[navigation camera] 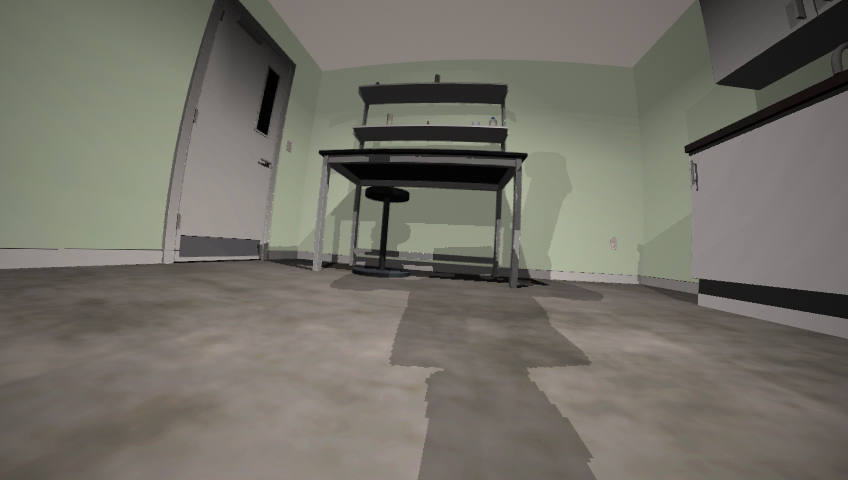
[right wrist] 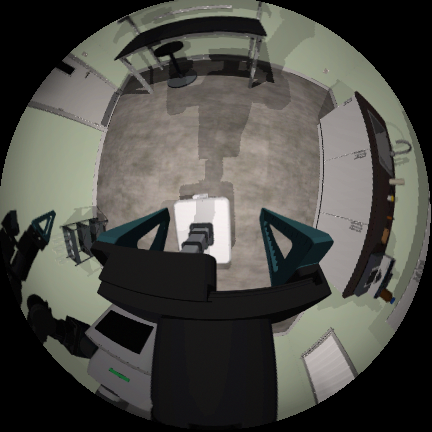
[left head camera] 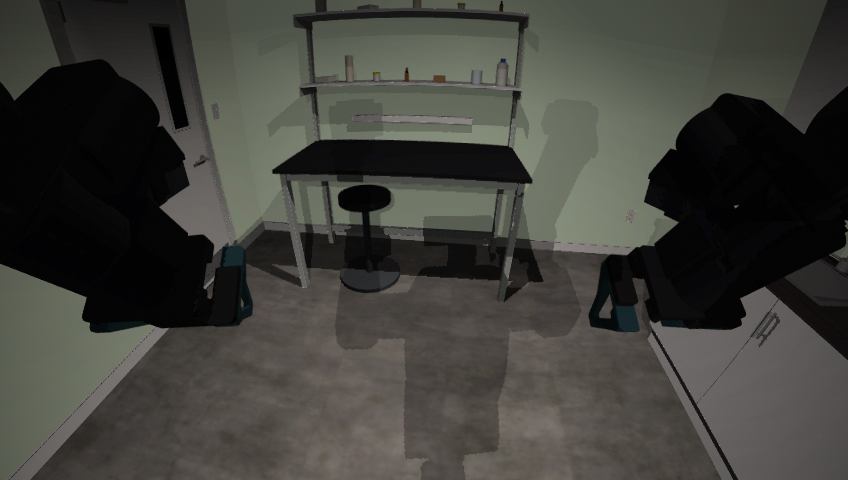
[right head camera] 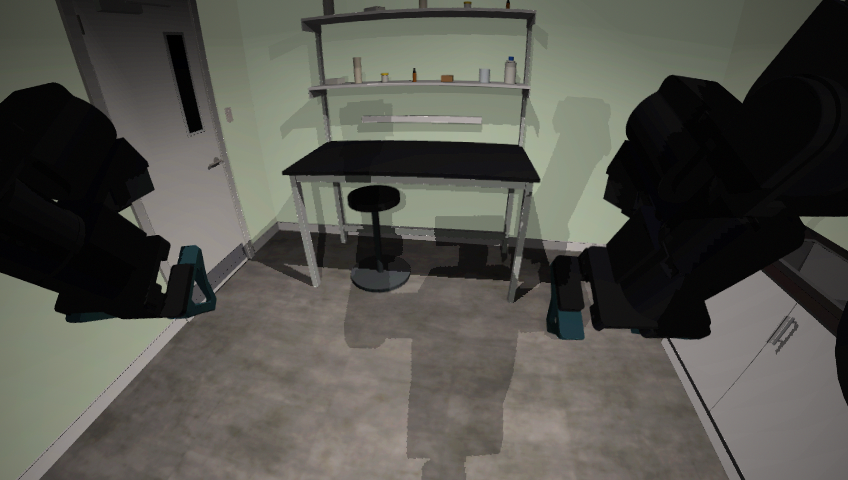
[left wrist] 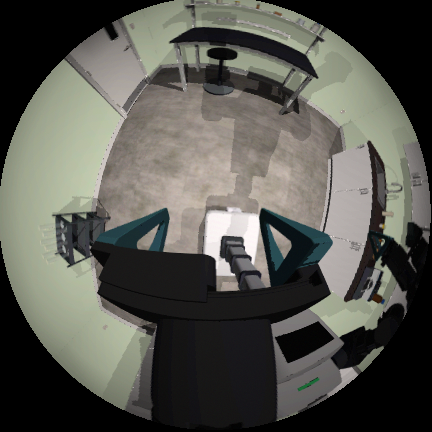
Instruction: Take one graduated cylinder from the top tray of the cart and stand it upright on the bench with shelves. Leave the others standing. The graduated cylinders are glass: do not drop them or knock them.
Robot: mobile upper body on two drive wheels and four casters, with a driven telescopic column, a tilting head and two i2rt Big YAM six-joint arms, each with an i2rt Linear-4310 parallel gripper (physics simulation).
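Places are measured from the left arm's base along level axes (x ahead, y left, z up), in millimetres.
Where they show: left gripper, fingertip midpoint: (right wrist: 51, 213) (left head camera: 208, 311) (right head camera: 177, 306) (left wrist: 213, 212); right gripper, fingertip midpoint: (right wrist: 214, 212) (left head camera: 627, 320) (right head camera: 591, 326) (left wrist: 371, 232).
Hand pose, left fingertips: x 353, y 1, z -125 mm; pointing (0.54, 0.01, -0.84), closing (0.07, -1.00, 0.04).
Note:
After its pixels a point has its place.
The bench with shelves (left head camera: 410, 161) (right head camera: 416, 160) (left wrist: 240, 38) (right wrist: 200, 26) (navigation camera: 428, 173) stands ahead against the far wall, with a black top and two shelves. The dark three-tray cart (left wrist: 81, 235) @[x -80, y 1514, z -1012 mm] (right wrist: 71, 245) stands by the wall at the left of both wrist views. Several faint, clear graduated cylinders (left wrist: 49, 242) @[x -71, y 1550, z -516 mm] (right wrist: 59, 246) @[x -50, y 1555, z -538 mm] stand on its top tray; their exact number is hard to tell. My left gripper (left head camera: 172, 324) (right head camera: 145, 315) (left wrist: 213, 212) @[x 353, y 1, z -125 mm] is open and empty, away from the cart. My right gripper (left head camera: 657, 327) (right head camera: 612, 333) @[x 331, y -443, z -141 mm] (right wrist: 214, 212) @[x 331, y -443, z -141 mm] is open and empty.
A round black stool (left head camera: 364, 197) (right head camera: 373, 198) (navigation camera: 386, 193) stands at the bench's front, left of its middle. Bottles and jars stand on the shelves. A white sink cabinet (left wrist: 350, 192) @[x 678, y -1645, z -892 mm] (right wrist: 346, 165) @[x 603, y -1631, z -876 mm] (navigation camera: 773, 220) @[x 941, y -1694, z -983 mm] lies along the right wall. A door (navigation camera: 229, 136) @[x 1933, y 1328, z -409 mm] is at the left.

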